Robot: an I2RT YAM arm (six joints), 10 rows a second.
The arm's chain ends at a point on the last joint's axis. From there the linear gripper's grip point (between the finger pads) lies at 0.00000 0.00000 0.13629 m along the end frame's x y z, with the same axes.
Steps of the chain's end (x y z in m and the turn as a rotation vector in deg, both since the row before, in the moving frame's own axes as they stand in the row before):
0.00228, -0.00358, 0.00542, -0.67, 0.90, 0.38
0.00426, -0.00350, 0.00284, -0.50, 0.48, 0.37
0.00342, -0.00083, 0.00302, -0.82, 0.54, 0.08
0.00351, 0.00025, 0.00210, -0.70, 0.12, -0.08
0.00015, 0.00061, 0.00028, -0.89, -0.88, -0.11
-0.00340, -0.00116, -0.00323, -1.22, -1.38, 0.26
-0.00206, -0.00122, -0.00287, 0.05, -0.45, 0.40
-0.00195, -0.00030, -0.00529, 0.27, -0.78, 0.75
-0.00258, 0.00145, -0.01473, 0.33, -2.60, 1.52
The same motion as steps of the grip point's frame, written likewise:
0.00442, -0.00198, 0.00539, -0.67, 0.90, 0.38
0.00540, -0.00231, 0.00283, -0.50, 0.48, 0.37
0.00470, 0.00112, 0.00300, -0.82, 0.54, 0.08
0.00380, 0.00191, 0.00209, -0.70, 0.12, -0.08
-0.00194, 0.00273, 0.00025, -0.89, -0.88, -0.11
-0.00669, 0.00173, -0.00330, -1.22, -1.38, 0.26
-0.00313, -0.00134, -0.00287, 0.05, -0.45, 0.40
-0.00380, -0.00095, -0.00530, 0.27, -0.78, 0.75
-0.00875, 0.00058, -0.01487, 0.33, -2.60, 1.52

